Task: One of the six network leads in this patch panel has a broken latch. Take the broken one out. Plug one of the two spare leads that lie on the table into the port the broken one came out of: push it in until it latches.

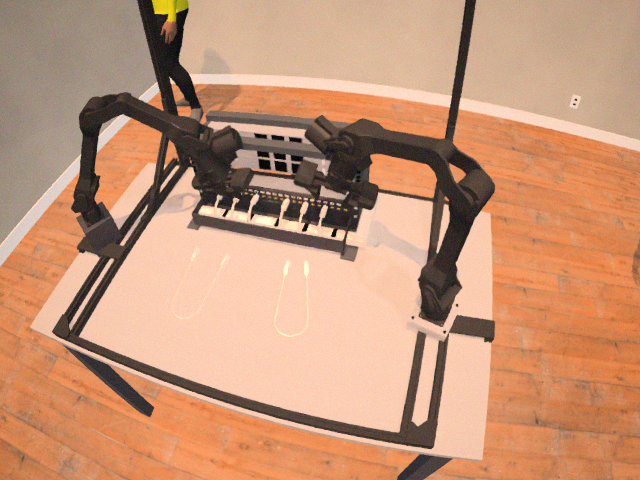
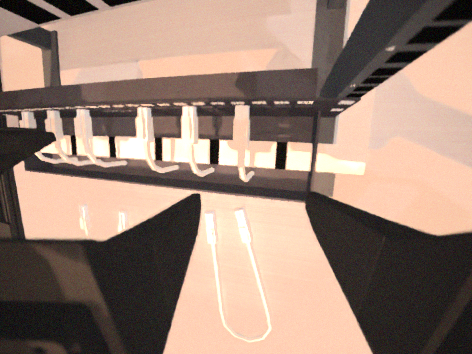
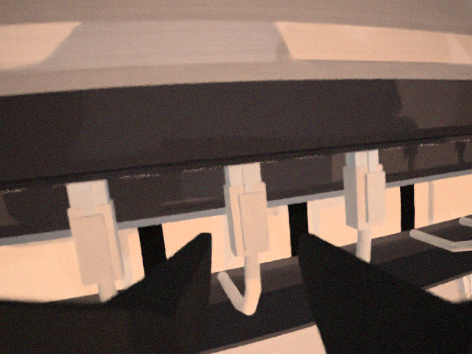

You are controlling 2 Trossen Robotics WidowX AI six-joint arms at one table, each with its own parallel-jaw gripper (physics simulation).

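Seen in the pictures: left gripper, between the fingertips: [image 1: 329, 203] [image 2: 253, 200]; right gripper, between the fingertips: [image 1: 235, 198] [image 2: 49, 134] [image 3: 255, 244]; left arm's base, origin of its link: [image 1: 435, 311]; right arm's base, origin of its link: [image 1: 93, 216].
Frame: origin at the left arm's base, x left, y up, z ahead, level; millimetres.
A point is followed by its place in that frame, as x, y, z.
Six white leads are plugged in a row into the dark patch panel [image 2: 200, 89] @[-133, 51, 417] [image 3: 225, 117] @[-73, 51, 628]; I cannot tell which latch is broken. My right gripper [image 1: 222, 189] [image 3: 255, 244] @[-32, 49, 608] is open and empty, its fingertips on either side of and just below one plugged lead [image 3: 247, 217] @[-41, 50, 614], with the lead's bent cable between them. Another plugged lead [image 3: 95, 245] @[-26, 50, 662] is left of it and a third plugged lead [image 3: 364, 195] @[-56, 46, 564] right. My left gripper [image 1: 336, 187] [image 2: 253, 200] @[-78, 118, 334] is open and empty in front of the panel. Two spare leads [image 1: 180, 316] @[314, -39, 532] [image 1: 291, 335] @[201, -39, 269] lie in U shapes on the table.
A dark front bar [image 1: 268, 233] @[-7, -3, 481] with a pale strip runs below the plugged leads. A grey rack frame [image 1: 258, 117] @[-193, 217, 629] with square openings stands behind. Black rails [image 1: 232, 396] @[405, -26, 286] edge the table [image 1: 232, 356] @[320, -45, 355]. Upright posts [image 1: 461, 67] @[-385, 420, 141] stand at the back. A person [image 1: 180, 51] is beyond the table.
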